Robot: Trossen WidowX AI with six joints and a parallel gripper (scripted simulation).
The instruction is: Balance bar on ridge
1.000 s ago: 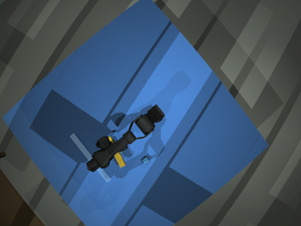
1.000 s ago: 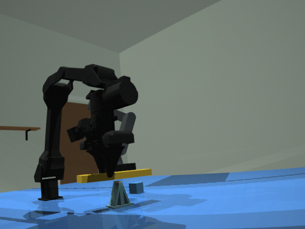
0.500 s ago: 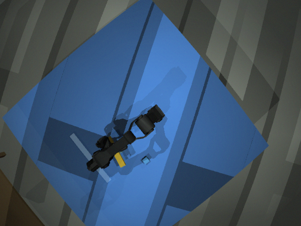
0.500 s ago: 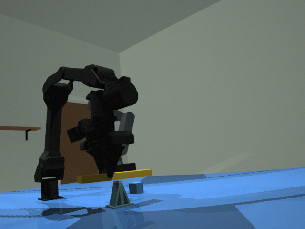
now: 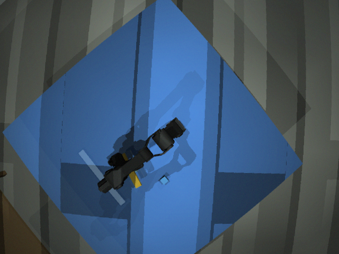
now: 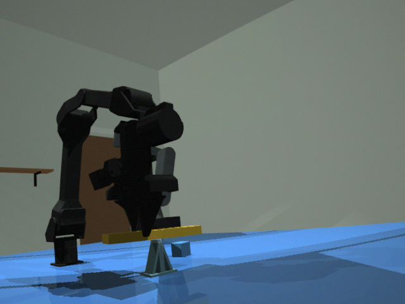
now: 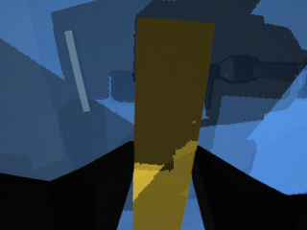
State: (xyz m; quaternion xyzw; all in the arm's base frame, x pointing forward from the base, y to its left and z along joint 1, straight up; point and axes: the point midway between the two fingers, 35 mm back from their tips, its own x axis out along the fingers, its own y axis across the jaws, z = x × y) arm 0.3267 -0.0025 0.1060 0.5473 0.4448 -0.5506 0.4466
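Now: the bar 3 cm to the left of my gripper tip and 1 cm ahead of it. From my gripper tip the other things lie so: blue cube (19 cm to the left, 9 cm behind, 6 cm below).
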